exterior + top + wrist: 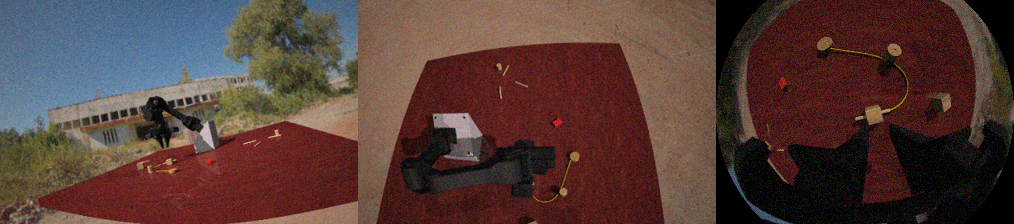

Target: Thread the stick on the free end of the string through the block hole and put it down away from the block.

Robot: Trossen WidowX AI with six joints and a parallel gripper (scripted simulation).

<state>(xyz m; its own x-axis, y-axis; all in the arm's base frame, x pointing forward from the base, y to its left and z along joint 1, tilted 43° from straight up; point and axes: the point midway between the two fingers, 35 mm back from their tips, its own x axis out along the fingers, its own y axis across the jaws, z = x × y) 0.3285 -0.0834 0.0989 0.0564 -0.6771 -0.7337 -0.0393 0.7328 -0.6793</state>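
The thin wooden stick lies 80 mm below my gripper tip and 10 mm to the right of it. The rest, counted from my gripper tip: red cube: 260 mm to the left, 90 mm below, 90 mm ahead; then round wooden button: 160 mm ahead, 110 mm to the left, 90 mm below.
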